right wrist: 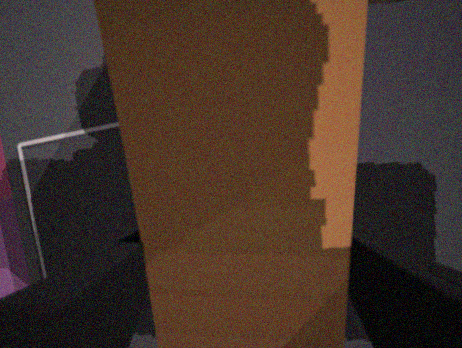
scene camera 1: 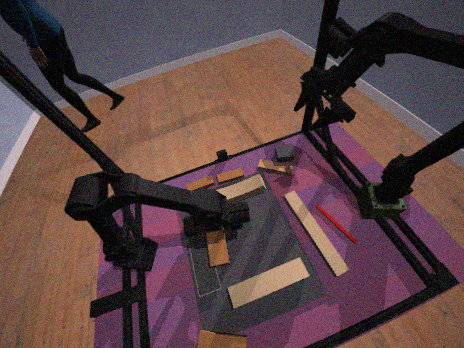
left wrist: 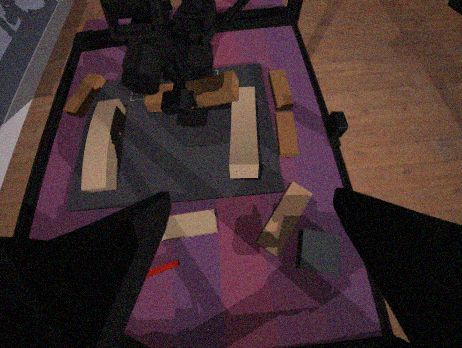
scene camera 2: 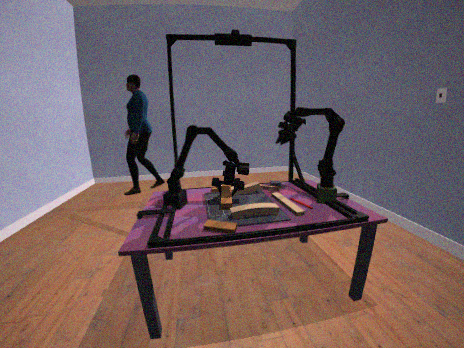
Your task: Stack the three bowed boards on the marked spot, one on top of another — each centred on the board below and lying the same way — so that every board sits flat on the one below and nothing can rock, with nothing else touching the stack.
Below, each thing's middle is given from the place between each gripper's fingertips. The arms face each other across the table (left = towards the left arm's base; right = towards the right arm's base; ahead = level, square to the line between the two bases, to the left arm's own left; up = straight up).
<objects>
I see the orange-brown board point(right wrist: 240, 132) 10 mm ahead of my right hand and 10 mm above it. Round my right hand: long pale board point(scene camera 1: 334, 261) 80 mm ahead, 340 mm to the left, 30 mm below.
The long pale board lies 310 mm below my left hand, 220 mm ahead of it and 10 mm to the left of it. The rest, counted from my left hand: orange-brown board (330 mm to the right, 280 mm below, 150 mm ahead).
</objects>
